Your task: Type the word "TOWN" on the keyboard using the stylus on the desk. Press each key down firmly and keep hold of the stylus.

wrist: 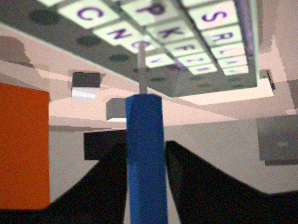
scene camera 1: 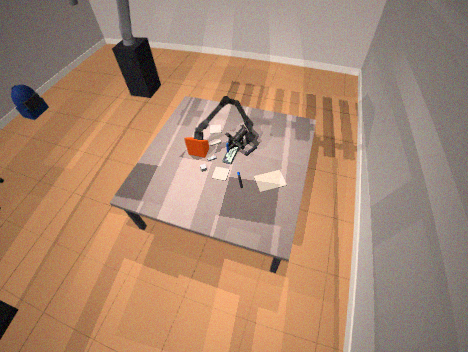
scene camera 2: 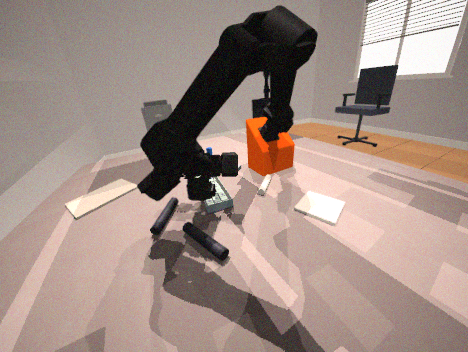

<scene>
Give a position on a flat cream board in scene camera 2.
At 80,207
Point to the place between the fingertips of my gripper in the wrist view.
At 145,150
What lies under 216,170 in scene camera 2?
My gripper.
</scene>
